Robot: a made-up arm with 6 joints.
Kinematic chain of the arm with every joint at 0, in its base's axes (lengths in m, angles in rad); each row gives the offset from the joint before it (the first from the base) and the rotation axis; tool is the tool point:
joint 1: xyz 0 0 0.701 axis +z
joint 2: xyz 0.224 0 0 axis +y
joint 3: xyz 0 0 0.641 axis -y
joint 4: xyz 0 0 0.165 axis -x
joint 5: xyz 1.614 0 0 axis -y
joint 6: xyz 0.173 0 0 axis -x
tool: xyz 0 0 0
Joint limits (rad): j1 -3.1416..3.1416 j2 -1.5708..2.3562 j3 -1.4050..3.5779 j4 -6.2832..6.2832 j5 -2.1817..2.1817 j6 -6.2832..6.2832
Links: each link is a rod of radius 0.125 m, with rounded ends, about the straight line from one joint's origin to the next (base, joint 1, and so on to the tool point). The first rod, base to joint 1, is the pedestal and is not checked.
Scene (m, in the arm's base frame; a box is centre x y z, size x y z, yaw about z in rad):
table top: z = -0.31
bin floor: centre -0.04 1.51 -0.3 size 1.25 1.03 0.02 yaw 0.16
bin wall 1: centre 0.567 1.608 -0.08 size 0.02 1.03 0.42 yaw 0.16
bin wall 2: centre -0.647 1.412 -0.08 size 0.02 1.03 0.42 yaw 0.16
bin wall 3: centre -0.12 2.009 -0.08 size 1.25 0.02 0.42 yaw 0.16
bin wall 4: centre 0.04 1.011 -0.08 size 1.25 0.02 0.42 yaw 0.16
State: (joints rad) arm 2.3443 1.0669 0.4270 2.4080 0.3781 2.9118
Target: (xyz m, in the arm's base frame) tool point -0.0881 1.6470 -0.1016
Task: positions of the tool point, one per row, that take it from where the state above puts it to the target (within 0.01 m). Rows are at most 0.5 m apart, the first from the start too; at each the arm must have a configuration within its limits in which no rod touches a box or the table.
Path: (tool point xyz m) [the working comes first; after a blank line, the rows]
Joints at the target: 1.5874 0.5103 -0.4252 2.4851 0.6124 2.9118
Straight joint move there: touches bin wall 2, bin wall 3.

1: -1.2346 1.7796 0.1984
2: -0.8240 1.8386 0.3164
3: -0.4314 1.7867 0.3906
4: -0.0882 1.6470 0.4158
5: -0.0888 1.6714 0.1687
6: -0.0881 1.6470 -0.1015

